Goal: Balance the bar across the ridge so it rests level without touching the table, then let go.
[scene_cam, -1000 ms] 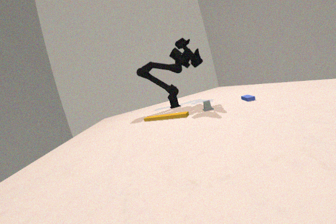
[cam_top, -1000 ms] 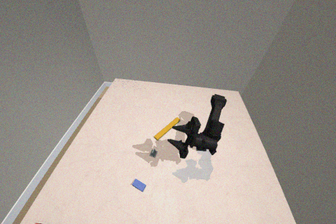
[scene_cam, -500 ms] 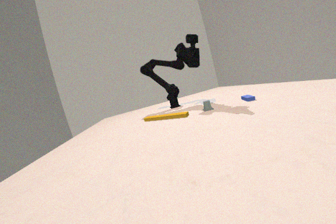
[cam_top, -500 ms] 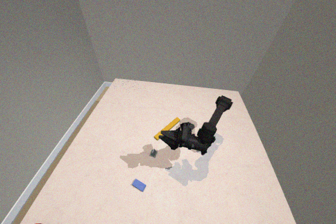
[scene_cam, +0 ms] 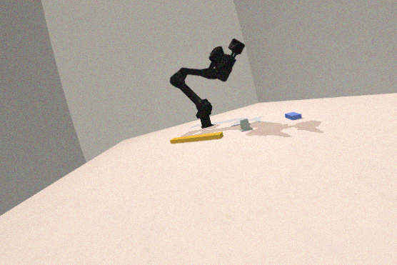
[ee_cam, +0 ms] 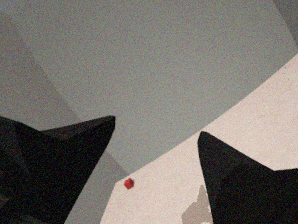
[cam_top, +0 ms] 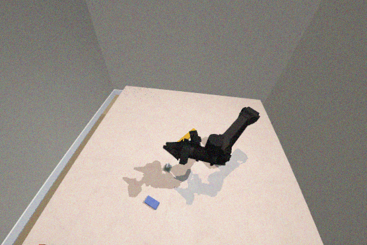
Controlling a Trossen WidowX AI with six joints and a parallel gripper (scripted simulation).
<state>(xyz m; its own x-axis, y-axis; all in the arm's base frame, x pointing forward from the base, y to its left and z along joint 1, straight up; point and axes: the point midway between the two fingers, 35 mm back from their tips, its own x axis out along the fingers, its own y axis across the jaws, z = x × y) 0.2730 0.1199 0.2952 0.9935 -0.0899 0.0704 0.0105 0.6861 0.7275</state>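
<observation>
Right now my gripper tip is 70 mm past the yellow bar, 230 mm to the left of it and 290 mm above it. Round my gripper tip: blue block 40 mm ahead, 150 mm to the left, 290 mm below.
</observation>
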